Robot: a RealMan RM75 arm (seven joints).
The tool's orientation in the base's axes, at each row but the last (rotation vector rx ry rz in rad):
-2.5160, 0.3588, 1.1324
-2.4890, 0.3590, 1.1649
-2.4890, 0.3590, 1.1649
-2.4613, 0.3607, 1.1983
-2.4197, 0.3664, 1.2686
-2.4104, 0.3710, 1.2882
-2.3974, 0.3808, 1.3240
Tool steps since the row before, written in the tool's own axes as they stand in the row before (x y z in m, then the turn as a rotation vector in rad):
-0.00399, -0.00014, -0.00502, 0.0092, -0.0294, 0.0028
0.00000, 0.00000, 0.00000, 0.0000, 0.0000, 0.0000
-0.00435, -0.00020, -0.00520, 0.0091, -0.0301, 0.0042
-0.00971, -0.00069, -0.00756, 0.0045, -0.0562, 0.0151
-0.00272, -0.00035, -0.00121, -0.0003, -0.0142, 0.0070
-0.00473, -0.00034, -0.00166, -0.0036, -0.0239, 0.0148
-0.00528, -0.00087, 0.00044, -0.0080, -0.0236, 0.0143
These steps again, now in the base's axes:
0.00082, -0.00165, 0.00614, 0.0149, 0.0270, -0.0023
0.00000, 0.00000, 0.00000, 0.0000, 0.0000, 0.0000
0.00090, -0.00174, 0.00649, 0.0142, 0.0282, -0.0029
-0.00032, -0.00210, 0.01214, 0.0139, 0.0567, 0.0003
-0.00050, -0.00009, 0.00295, 0.0004, 0.0158, -0.0004
-0.00122, -0.00020, 0.00487, -0.0033, 0.0281, 0.0004
-0.00273, 0.00126, 0.00445, -0.0053, 0.0279, 0.0044

